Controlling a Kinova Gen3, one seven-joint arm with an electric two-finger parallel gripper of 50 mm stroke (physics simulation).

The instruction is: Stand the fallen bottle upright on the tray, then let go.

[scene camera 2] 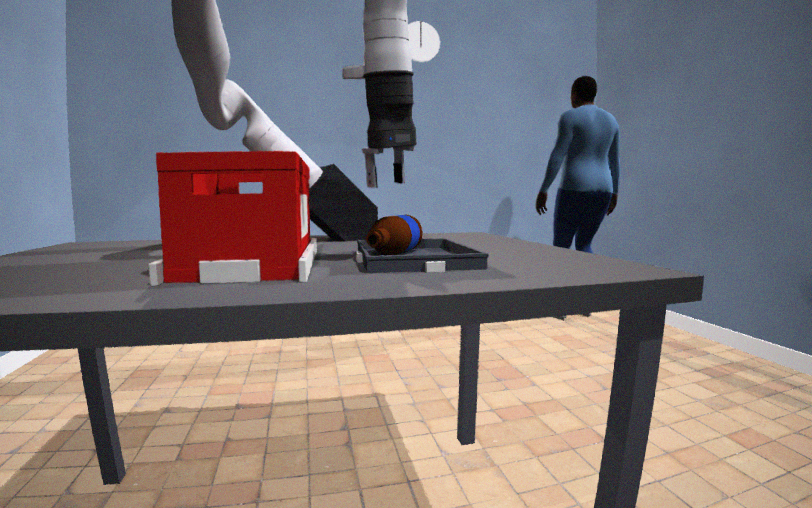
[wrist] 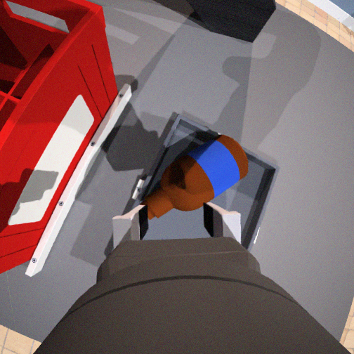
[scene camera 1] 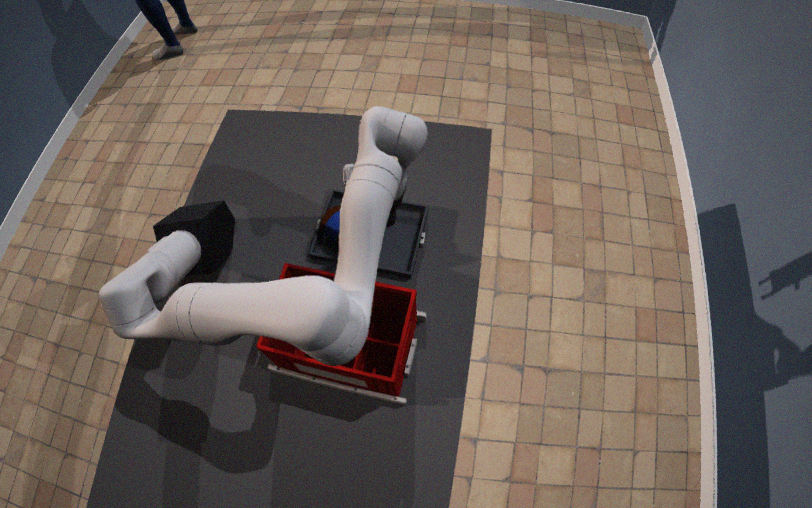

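Pixels of known places: gripper, fingertip midpoint: [scene camera 2: 386, 184]; arm's base, origin of the base link: [scene camera 2: 310, 183] [scene camera 1: 183, 249].
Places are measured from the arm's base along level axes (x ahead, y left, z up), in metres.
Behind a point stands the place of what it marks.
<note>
A brown bottle [scene camera 2: 390, 234] @(x 0.415, y 0.069, z -0.108 m) [wrist: 187, 190] with a blue band lies on its side in the dark tray [scene camera 2: 455, 263] @(x 0.547, y 0.126, z -0.144 m) [wrist: 267, 197]. In the wrist view its neck points to the lower left and its base to the upper right. In scene camera 1 the arm hides much of it; the blue band of the bottle [scene camera 1: 330, 222] @(x 0.329, y 0.107, z -0.082 m) shows at the tray's left part. The tray [scene camera 1: 402, 272] @(x 0.496, y -0.002, z -0.130 m) is partly hidden there too. My gripper [scene camera 2: 384, 173] @(x 0.424, y 0.058, z -0.020 m) [wrist: 175, 215] is open and empty, pointing down above the bottle, with a gap between the fingertips and the bottle.
A red divided crate [scene camera 1: 395, 311] @(x 0.482, y -0.106, z -0.106 m) [scene camera 2: 230, 227] @(x 0.507, y -0.198, z -0.081 m) [wrist: 75, 90] stands beside the tray, edged by white strips. The black block [scene camera 1: 203, 227] @(x 0.060, y 0.037, z 0.032 m) [scene camera 2: 344, 206] @(x 0.058, y 0.078, z -0.063 m) [wrist: 235, 17] at the arm's base stands behind. A person [scene camera 2: 586, 149] stands beyond the table [scene camera 2: 538, 293] @(x 0.703, y 0.157, z -0.162 m).
</note>
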